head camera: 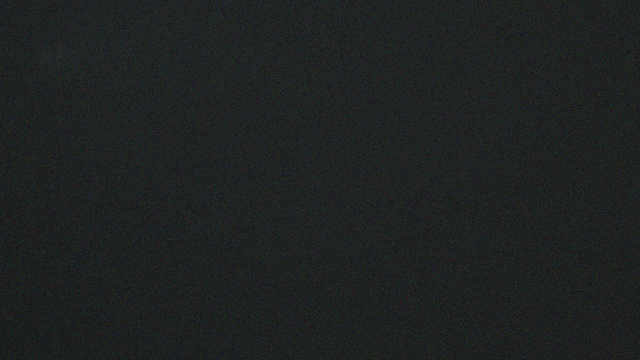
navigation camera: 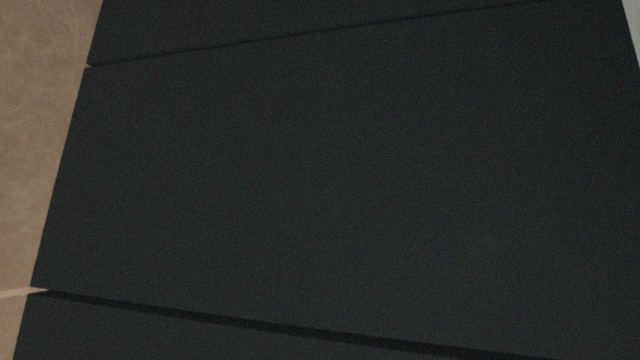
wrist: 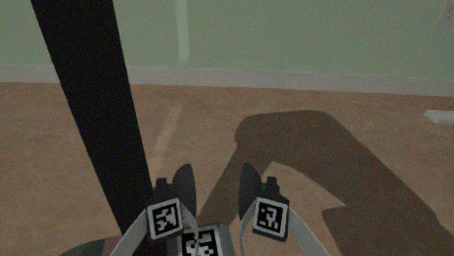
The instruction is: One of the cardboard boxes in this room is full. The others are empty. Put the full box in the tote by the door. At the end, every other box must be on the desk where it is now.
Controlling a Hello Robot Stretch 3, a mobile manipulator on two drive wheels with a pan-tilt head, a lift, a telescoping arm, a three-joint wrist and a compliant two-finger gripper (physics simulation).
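Frame: origin at the robot's base, x ahead, y left, z up, level; centimetres.
Where they show: gripper, fingertip midpoint: [wrist: 216, 182].
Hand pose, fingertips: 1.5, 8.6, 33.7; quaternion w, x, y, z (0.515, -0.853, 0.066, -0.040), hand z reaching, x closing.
Note:
After its pixels a point has its place, as x, y, z.
My gripper [wrist: 216, 182] @(1.5, 8.6, 33.7) is open and empty in the wrist view, its two dark fingertips apart above the brown floor. No cardboard box, desk top or tote can be made out in these views. The head camera view is filled by a plain, very dark surface [head camera: 320, 180] @(4.5, -71.5, 116.1), with no edge or shape to tell what it is.
A large dark surface [navigation camera: 320, 175] @(6.2, -71.9, 109.8) with long seams fills most of the navigation view, with brown floor [navigation camera: 35, 125] @(26.3, -66.1, 0.0) at its left. In the wrist view, a black post [wrist: 97, 100] stands left, a green wall [wrist: 300, 35] @(54.8, 95.2, 26.1) behind, and a pale foot-like piece [wrist: 442, 117] @(106.7, 54.0, 2.6) at the right edge.

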